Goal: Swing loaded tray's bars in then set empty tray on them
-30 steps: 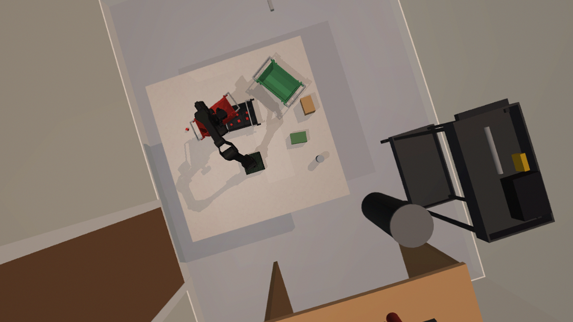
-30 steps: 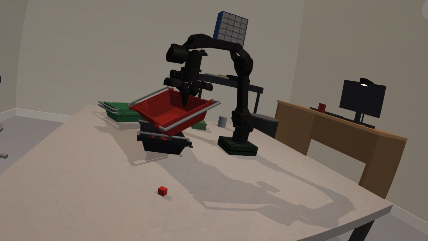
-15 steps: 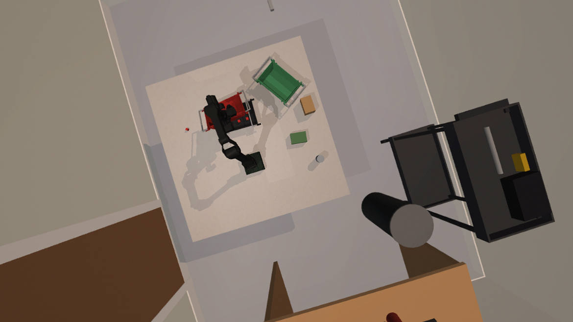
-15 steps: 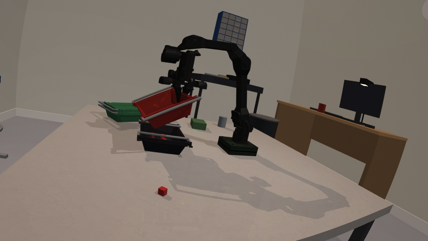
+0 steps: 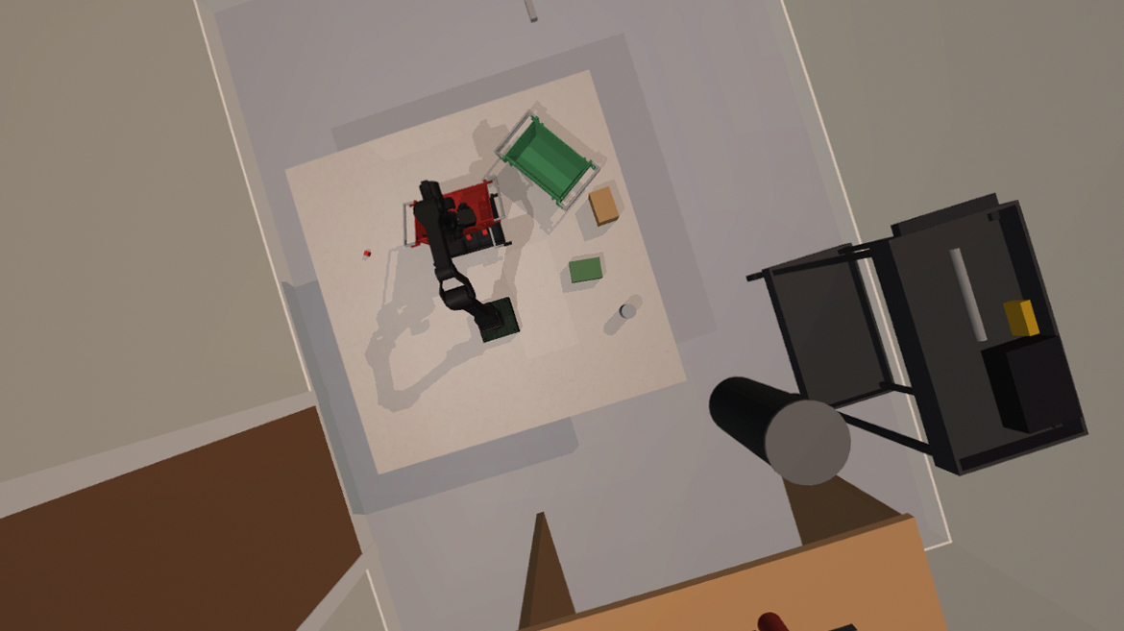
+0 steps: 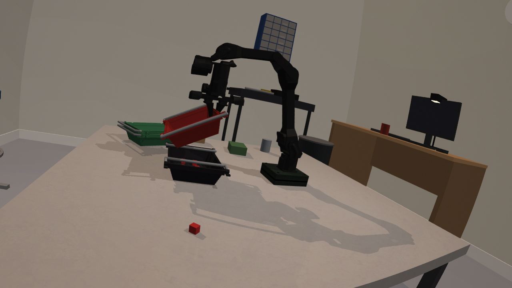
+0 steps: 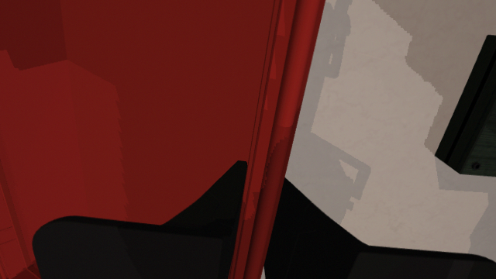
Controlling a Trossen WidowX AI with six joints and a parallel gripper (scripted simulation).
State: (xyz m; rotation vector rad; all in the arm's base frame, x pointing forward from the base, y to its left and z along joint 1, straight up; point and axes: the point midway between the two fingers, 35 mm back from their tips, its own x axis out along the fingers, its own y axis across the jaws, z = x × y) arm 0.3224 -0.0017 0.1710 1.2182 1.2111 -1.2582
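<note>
Right now the red tray is 80 mm ahead of my gripper tip and 10 mm below it. From my gripper tip the other things lie so: tan box: 530 mm to the right, 150 mm below, 30 mm behind; then green box: 390 mm to the right, 240 mm behind, 160 mm below; then grey cylinder: 500 mm to the right, 440 mm behind, 140 mm below.
</note>
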